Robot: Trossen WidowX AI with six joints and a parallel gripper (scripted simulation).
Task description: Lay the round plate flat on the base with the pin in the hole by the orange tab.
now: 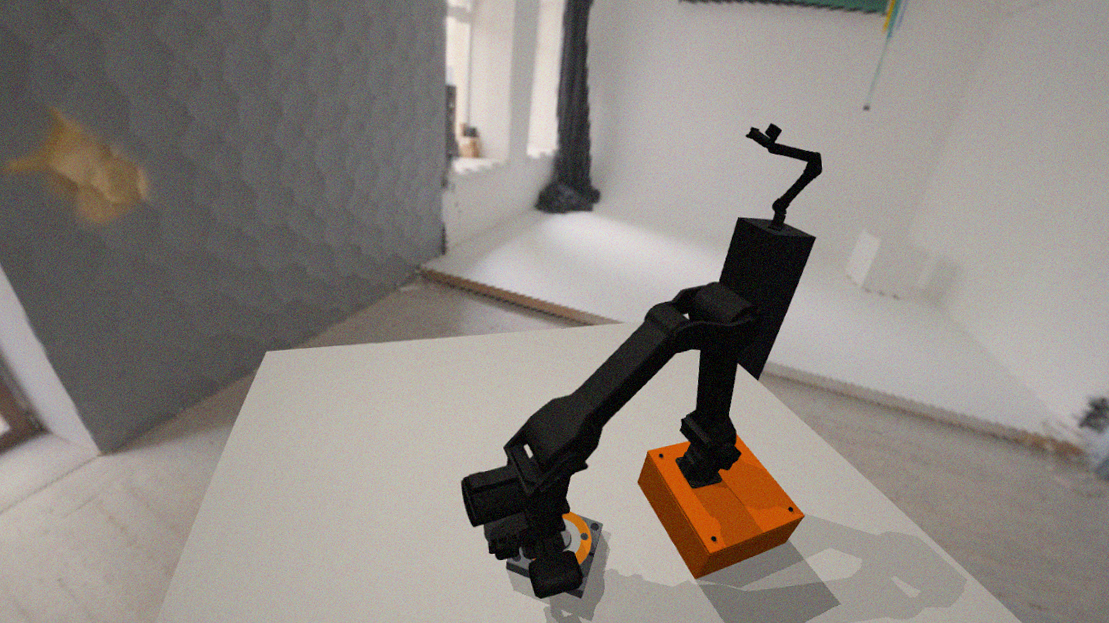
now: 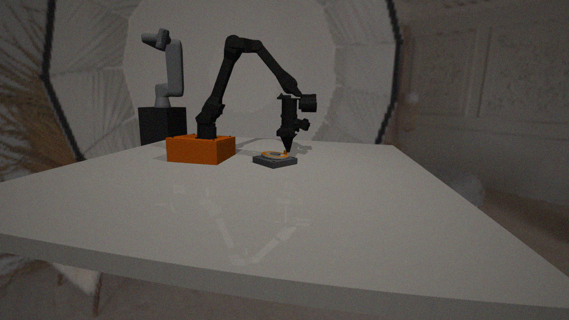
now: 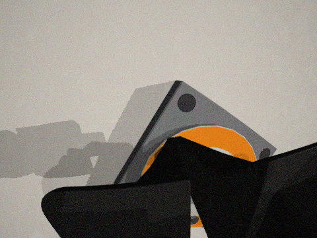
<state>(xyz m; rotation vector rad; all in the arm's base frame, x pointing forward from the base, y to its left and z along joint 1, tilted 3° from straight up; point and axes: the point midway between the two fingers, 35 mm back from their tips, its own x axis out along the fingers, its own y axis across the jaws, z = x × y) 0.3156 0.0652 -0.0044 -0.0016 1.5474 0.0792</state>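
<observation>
Right now my gripper tip is 3 cm past the orange round plate, 1 cm to the left of it and 1 cm above it. Round my gripper tip: grey square base (5 cm behind, 3 cm to the right, 2 cm below).
</observation>
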